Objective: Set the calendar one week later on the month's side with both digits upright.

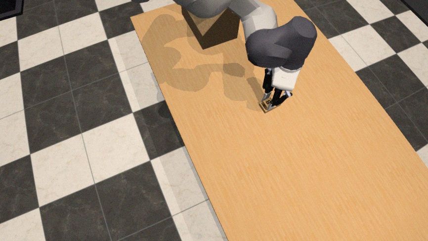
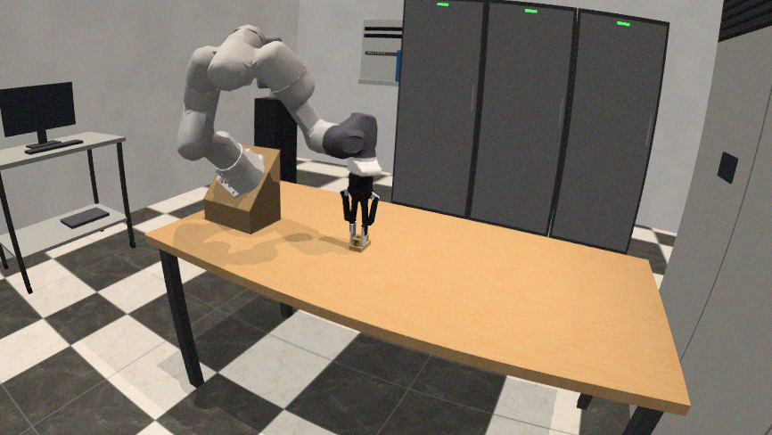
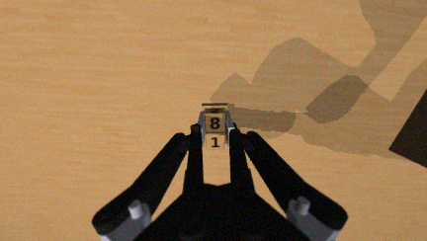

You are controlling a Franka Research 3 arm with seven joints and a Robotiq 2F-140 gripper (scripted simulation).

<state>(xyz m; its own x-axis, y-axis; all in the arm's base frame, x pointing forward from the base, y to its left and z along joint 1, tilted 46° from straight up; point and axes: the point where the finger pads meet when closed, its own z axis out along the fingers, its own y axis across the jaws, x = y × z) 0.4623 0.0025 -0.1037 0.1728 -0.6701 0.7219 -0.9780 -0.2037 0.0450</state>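
My hand is 2 cm to the right of the wooden tray and 4 cm above it.
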